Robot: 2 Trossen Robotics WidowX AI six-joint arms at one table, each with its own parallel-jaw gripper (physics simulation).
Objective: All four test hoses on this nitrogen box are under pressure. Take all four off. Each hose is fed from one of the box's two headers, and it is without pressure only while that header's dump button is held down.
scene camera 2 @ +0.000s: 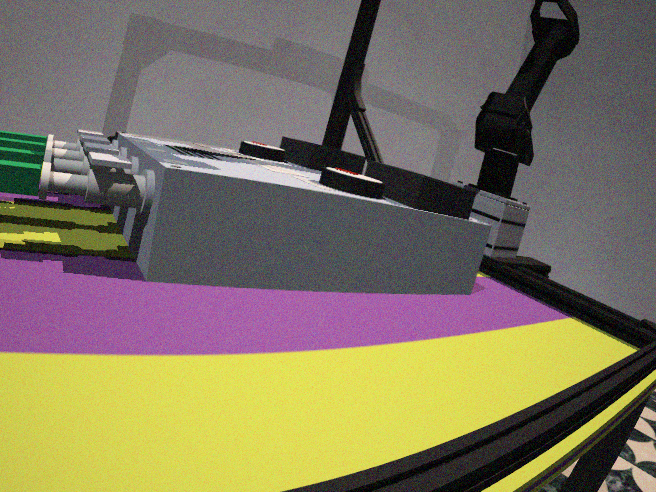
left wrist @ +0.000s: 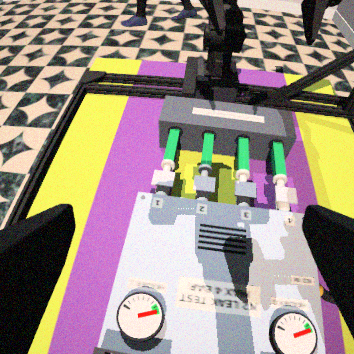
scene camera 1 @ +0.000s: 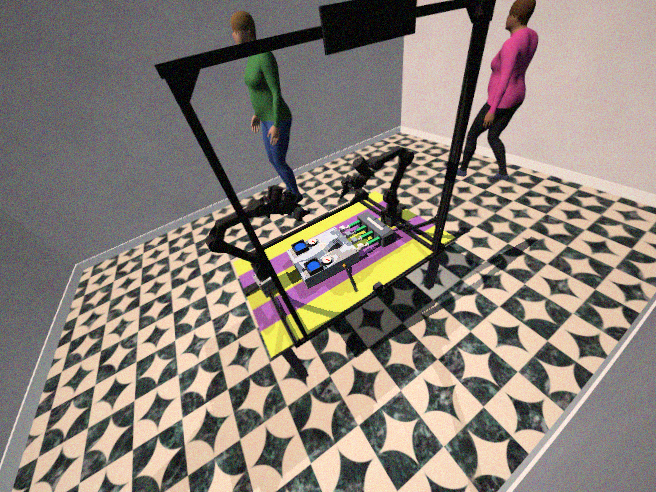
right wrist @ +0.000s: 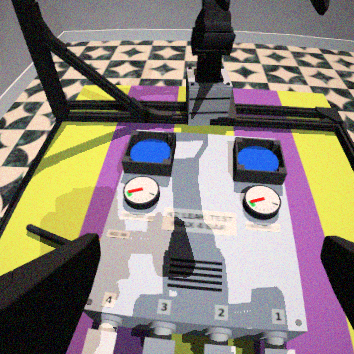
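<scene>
The grey-white nitrogen box lies mid-table. Four green hoses, among them hose 1 and hose 4, run from its numbered ports to a dark grey block. Two blue dump buttons sit in black square guards, unpressed as far as visible. Beside them are two gauges, red needles near the green marks. My left gripper is open and empty above the box's button side. My right gripper is open and empty, raised towards the hose side.
A black rod stands out beside the box. A black frame rises over the yellow and purple striped table. Two people, in green and pink, stand beyond the table.
</scene>
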